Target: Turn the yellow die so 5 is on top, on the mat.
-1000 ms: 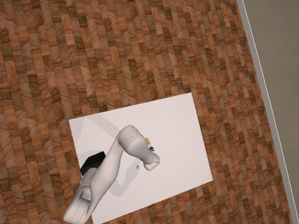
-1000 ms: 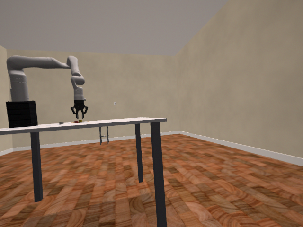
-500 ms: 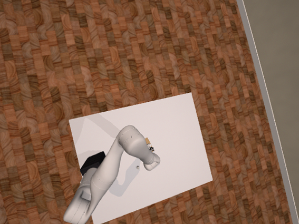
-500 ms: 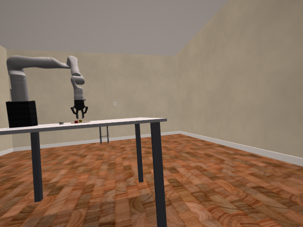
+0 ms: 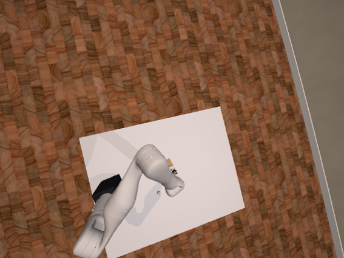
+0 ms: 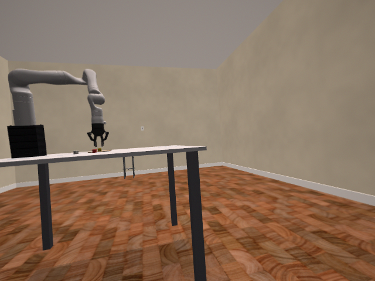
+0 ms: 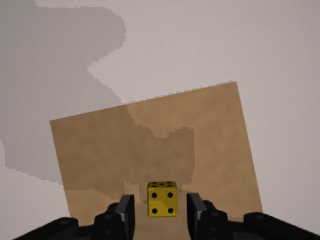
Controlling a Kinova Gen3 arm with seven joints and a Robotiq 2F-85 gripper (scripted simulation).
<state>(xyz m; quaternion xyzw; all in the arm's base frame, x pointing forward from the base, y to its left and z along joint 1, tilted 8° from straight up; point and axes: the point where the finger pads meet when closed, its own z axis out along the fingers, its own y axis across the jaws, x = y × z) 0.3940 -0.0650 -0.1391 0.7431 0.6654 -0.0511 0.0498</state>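
The yellow die is 40 mm below my hand. The rest, counted from my hand: white die: 130 mm to the right, 120 mm behind, 40 mm below; then tan mat: 50 mm below; then red die: 140 mm to the right, 40 mm below, 20 mm behind.
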